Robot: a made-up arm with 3 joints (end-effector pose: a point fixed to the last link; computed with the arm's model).
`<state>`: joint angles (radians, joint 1 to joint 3).
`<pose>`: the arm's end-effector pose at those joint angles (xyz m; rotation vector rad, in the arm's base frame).
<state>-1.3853 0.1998 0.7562</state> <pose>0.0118 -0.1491 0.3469 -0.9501 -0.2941 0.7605</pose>
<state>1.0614 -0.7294 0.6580</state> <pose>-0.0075 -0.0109 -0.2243 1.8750 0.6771 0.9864</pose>
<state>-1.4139 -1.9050 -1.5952</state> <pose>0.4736 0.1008 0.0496 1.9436 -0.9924 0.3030</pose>
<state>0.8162 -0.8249 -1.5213</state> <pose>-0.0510 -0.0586 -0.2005 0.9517 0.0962 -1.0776</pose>
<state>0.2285 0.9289 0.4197</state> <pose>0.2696 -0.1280 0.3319 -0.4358 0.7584 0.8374</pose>
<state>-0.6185 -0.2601 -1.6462</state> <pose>0.1936 -0.2617 0.0964 0.5758 -1.6124 -0.3801</pose>
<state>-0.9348 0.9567 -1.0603</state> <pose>-0.1470 -0.0409 0.3447 -1.0092 -1.6488 -0.0153</pose>
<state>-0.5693 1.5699 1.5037</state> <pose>0.0212 0.0974 0.3960 -0.8426 1.4167 -0.0542</pose>
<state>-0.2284 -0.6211 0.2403</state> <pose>0.3202 -0.1839 -0.0397 0.7234 -0.1922 1.1353</pose>
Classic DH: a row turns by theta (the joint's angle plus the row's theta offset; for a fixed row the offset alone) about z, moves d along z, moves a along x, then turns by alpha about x. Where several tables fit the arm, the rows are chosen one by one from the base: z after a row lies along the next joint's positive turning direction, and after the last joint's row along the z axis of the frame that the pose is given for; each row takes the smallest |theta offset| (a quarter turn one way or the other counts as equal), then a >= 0, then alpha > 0; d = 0 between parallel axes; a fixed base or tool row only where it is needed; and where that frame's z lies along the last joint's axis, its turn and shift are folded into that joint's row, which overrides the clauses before.
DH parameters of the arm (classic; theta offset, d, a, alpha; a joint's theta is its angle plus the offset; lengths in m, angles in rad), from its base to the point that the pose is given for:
base (fixed): -0.306 0.1001 0.0698 -1.4868
joint 1: 1.4464 0.1177 0.016 -2.0342
joint 2: -0.974 -0.0339 -0.2497 1.4701
joint 3: -1.2443 -0.2575 0.0239 0.9343
tool (fixed): 0.3036 0.0822 0 0

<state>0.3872 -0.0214 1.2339</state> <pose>0.2484 -0.1681 -0.0296 0.5880 1.0984 1.6995</pose>
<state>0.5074 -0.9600 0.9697</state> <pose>0.1422 0.0188 -0.2333 1.5664 0.2857 1.6121</pose>
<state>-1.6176 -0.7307 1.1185</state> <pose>0.2557 -0.1135 0.3392 -0.9819 -0.2364 1.6510</pose>
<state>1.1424 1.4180 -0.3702</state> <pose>0.4317 -0.0341 0.2204 -0.4042 0.7034 0.9925</pose>
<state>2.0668 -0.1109 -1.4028</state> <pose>-0.1068 -0.1698 -0.0534 0.5141 1.1551 -0.6765</pose>
